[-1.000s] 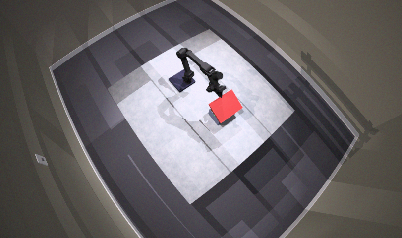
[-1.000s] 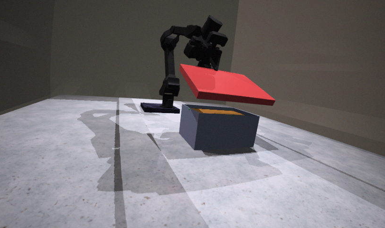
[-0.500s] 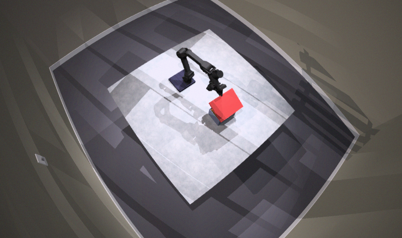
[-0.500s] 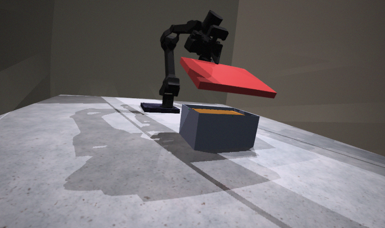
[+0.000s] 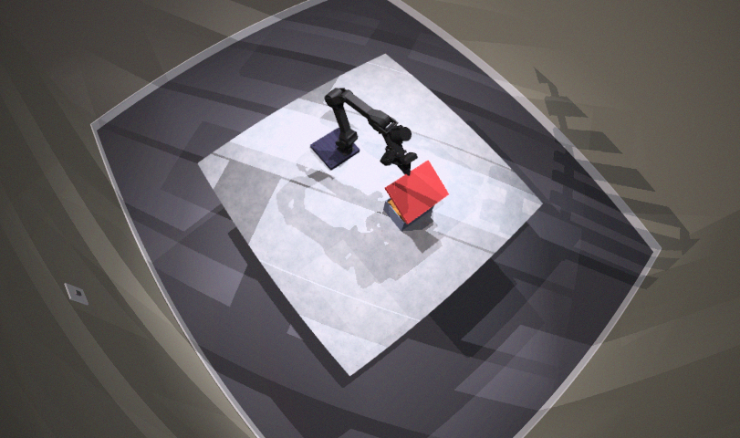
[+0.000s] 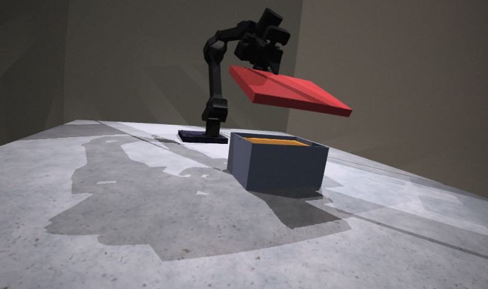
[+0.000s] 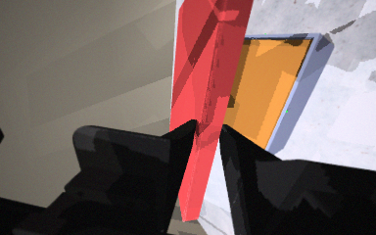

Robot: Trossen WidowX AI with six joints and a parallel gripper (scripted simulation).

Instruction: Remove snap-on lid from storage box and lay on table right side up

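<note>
Now: gripper tip 7 cm short of the red lid, 1 cm to the left of it and 3 cm above it. From my gripper tip the other things lie so: storage box (6 cm ahead, 19 cm below).
</note>
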